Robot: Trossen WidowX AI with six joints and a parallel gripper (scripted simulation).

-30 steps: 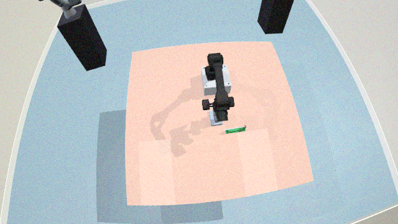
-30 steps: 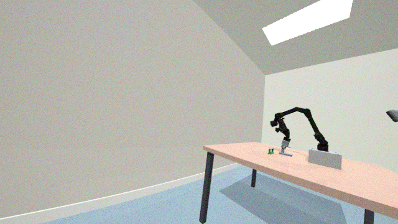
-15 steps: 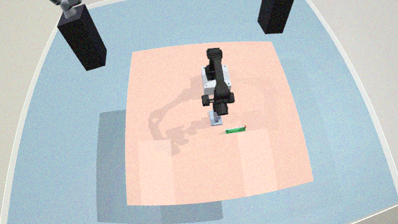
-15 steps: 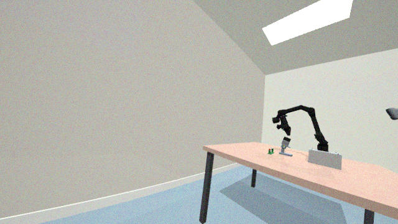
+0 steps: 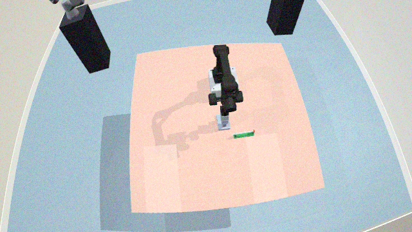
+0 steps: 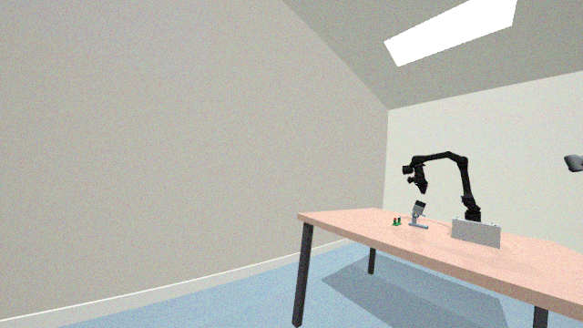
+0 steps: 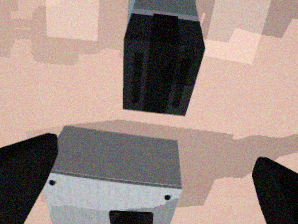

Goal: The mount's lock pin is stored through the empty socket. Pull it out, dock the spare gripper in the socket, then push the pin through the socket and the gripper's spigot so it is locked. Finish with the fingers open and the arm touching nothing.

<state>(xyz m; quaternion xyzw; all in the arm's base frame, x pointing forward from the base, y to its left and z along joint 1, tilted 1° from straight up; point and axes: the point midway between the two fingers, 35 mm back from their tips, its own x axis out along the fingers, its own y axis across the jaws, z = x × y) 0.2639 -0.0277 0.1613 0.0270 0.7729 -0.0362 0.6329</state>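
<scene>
Now: the green cradle 21 cm below my gripper tip, 14 cm ahead of it and 11 cm to the left of it. Also, from my gripper tip: spare gripper 11 cm below, 2 cm ahead; then mount socket 18 cm below, 3 cm ahead.
</scene>
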